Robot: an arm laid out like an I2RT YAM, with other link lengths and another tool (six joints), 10 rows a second.
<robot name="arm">
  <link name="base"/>
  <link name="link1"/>
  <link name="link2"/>
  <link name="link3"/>
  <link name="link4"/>
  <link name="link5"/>
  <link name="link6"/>
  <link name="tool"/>
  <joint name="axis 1" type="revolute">
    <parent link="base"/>
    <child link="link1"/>
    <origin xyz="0 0 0.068"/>
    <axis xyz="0 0 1"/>
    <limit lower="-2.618" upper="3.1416"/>
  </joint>
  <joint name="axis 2" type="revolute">
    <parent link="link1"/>
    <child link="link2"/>
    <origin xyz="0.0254 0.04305 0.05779"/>
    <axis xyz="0 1 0"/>
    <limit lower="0" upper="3.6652"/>
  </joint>
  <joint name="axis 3" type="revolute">
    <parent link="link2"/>
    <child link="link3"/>
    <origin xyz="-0.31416 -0.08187 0"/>
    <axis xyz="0 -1 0"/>
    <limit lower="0" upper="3.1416"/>
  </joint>
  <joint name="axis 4" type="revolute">
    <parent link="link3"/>
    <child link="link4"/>
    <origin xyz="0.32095 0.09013 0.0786"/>
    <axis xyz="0 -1 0"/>
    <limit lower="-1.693" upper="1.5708"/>
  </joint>
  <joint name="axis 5" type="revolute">
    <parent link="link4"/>
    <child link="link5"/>
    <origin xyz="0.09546 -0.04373 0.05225"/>
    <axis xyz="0 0 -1"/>
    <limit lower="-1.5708" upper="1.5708"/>
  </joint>
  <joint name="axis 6" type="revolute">
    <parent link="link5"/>
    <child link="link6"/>
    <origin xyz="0.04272 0 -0.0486"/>
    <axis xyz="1 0 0"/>
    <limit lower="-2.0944" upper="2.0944"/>
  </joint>
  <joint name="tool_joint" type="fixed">
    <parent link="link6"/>
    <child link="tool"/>
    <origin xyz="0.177 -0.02 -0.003" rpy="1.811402 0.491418 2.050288"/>
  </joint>
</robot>
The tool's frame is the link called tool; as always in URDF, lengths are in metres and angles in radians.
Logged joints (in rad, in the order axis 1, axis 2, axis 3, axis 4, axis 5, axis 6), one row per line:
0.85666 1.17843 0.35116 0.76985 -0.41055 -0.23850
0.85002 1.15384 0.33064 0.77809 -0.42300 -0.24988
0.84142 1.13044 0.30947 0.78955 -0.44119 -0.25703
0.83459 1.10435 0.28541 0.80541 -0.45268 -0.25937
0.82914 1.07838 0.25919 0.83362 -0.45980 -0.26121
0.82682 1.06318 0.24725 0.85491 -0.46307 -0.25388
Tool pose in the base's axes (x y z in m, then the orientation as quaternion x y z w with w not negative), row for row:
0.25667 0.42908 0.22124 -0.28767 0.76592 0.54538 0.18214
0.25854 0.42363 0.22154 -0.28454 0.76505 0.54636 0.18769
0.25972 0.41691 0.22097 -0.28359 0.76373 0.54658 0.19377
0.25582 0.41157 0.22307 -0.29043 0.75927 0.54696 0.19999
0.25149 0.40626 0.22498 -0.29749 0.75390 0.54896 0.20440
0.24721 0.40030 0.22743 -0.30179 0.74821 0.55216 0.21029
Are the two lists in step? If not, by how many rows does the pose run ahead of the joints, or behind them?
The pose runs 2 rows behind the joints: the pose in row i belongs to the joints in row i - 2.
